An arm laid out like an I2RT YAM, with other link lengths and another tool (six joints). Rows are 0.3 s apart.
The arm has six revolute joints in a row. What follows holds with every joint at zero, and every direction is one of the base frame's. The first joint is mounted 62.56 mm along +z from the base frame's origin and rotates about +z. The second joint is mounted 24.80 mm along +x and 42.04 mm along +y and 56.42 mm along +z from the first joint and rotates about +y. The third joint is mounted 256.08 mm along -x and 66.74 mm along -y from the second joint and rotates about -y. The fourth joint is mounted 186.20 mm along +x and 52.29 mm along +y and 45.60 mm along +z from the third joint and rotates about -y. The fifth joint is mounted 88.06 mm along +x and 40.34 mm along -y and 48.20 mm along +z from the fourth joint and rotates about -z. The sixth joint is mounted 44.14 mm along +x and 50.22 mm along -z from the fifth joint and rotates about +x. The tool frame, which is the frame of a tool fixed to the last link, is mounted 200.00 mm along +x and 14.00 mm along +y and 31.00 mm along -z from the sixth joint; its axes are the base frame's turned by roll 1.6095, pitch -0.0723 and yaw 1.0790 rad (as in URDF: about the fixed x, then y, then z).
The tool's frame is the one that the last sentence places.
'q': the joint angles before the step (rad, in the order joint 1, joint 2, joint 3, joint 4, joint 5, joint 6). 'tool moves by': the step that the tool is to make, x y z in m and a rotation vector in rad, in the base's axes. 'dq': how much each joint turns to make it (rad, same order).
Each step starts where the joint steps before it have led.
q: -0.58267 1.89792 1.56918 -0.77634 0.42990 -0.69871
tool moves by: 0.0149 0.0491 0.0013 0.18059 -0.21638 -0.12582
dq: -0.00314 -0.09081 -0.02786 -0.06280 -0.18704 0.24423
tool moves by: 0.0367 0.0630 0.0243 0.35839 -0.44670 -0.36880
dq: -0.06406 -0.18480 -0.16477 0.09798 -0.33005 0.53950
